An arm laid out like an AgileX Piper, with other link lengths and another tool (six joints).
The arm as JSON. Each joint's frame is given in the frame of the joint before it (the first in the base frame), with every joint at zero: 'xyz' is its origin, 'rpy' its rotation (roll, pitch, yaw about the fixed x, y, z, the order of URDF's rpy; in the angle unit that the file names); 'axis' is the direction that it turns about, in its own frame. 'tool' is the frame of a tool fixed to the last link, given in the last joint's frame.
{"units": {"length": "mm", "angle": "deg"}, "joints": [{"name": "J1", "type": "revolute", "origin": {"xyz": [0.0, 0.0, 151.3], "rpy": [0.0, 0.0, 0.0]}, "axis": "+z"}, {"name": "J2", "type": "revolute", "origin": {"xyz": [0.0, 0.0, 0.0], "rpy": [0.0, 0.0, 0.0]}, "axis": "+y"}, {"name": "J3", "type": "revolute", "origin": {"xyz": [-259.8, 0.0, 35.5], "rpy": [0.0, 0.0, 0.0]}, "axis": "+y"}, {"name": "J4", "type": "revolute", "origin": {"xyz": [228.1, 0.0, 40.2], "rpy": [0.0, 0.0, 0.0]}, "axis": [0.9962, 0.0, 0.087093]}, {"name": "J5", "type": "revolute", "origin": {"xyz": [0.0, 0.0, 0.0], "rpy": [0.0, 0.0, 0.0]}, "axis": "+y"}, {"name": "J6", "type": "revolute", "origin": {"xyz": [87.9, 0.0, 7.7], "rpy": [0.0, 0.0, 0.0]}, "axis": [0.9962, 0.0, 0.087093]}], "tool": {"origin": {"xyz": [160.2, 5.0, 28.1], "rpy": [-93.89, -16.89, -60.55]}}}
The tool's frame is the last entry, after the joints.
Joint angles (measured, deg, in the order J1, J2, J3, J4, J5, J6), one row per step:
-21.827, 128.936, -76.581, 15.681, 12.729, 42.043
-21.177, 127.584, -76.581, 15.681, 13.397, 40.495
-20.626, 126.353, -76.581, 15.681, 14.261, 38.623
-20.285, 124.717, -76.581, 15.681, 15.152, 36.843
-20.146, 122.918, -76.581, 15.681, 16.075, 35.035
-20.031, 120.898, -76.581, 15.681, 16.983, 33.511
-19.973, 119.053, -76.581, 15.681, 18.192, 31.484
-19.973, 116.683, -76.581, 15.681, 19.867, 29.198
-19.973, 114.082, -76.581, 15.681, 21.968, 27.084
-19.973, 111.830, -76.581, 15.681, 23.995, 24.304
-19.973, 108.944, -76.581, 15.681, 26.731, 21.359
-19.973, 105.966, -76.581, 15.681, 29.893, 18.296
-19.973, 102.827, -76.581, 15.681, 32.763, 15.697
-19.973, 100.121, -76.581, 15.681, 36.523, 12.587
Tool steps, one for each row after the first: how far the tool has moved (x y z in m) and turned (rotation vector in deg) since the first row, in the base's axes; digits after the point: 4 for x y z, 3 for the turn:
0.0044, 0.0056, 0.0104, -0.907, -0.506, 2.102
0.0073, 0.0111, 0.0193, -1.836, -0.707, 4.416
0.0104, 0.0146, 0.0317, -2.882, -1.273, 6.436
0.0129, 0.0166, 0.0455, -4.018, -1.955, 8.272
0.0153, 0.0183, 0.0612, -5.136, -2.883, 9.823
0.0160, 0.0205, 0.0746, -6.304, -3.343, 11.808
0.0157, 0.0232, 0.0915, -7.609, -3.872, 14.039
0.0140, 0.0269, 0.1090, -8.719, -4.300, 16.224
0.0114, 0.0310, 0.1236, -10.108, -4.395, 18.963
0.0068, 0.0366, 0.1416, -11.515, -4.497, 22.007
0.0002, 0.0434, 0.1588, -12.822, -4.362, 25.284
-0.0066, 0.0498, 0.1777, -14.196, -4.636, 28.082
-0.0168, 0.0584, 0.1902, -15.080, -3.872, 31.663

